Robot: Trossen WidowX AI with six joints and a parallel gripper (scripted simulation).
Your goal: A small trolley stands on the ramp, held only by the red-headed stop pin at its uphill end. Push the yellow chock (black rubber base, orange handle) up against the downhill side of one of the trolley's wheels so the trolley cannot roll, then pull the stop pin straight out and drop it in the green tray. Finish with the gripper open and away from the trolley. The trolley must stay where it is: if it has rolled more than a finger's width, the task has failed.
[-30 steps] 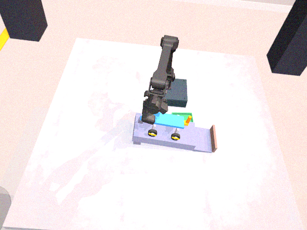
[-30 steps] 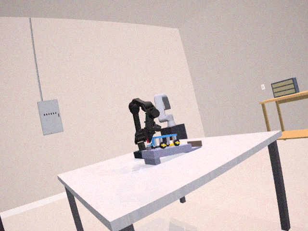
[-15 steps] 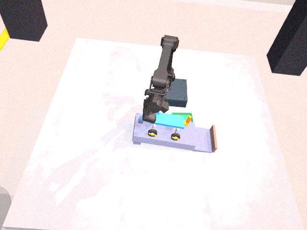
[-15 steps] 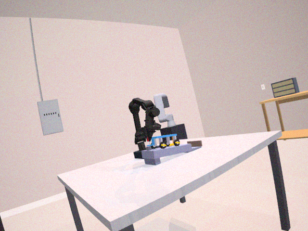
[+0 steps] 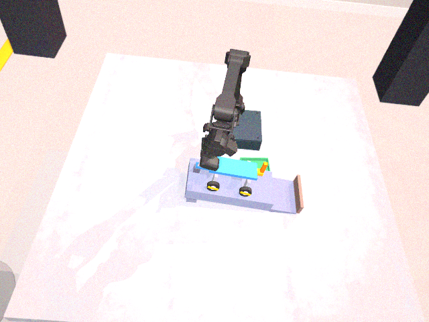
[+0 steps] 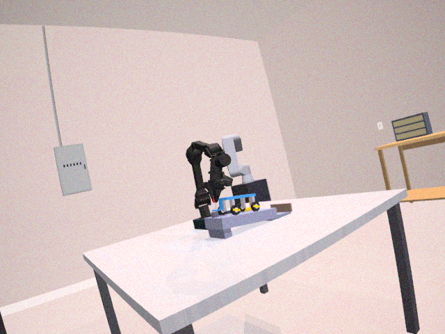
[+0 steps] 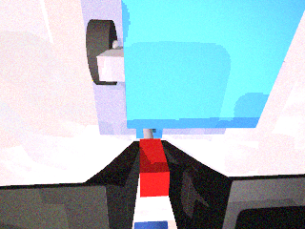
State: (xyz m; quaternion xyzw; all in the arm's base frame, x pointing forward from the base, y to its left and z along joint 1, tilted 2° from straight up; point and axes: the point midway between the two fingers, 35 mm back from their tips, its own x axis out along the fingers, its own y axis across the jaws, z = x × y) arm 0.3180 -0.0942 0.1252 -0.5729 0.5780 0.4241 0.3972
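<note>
Now: the green tray 11 cm behind my gripper tip, 22 cm to the left of it and 16 cm below it. Round my gripper tip: blue trolley 2 cm ahead, 11 cm to the left, 4 cm below; then red-headed stop pin right at my gripper tip; then lilac ramp 2 cm ahead, 11 cm to the left, 11 cm below.
</note>
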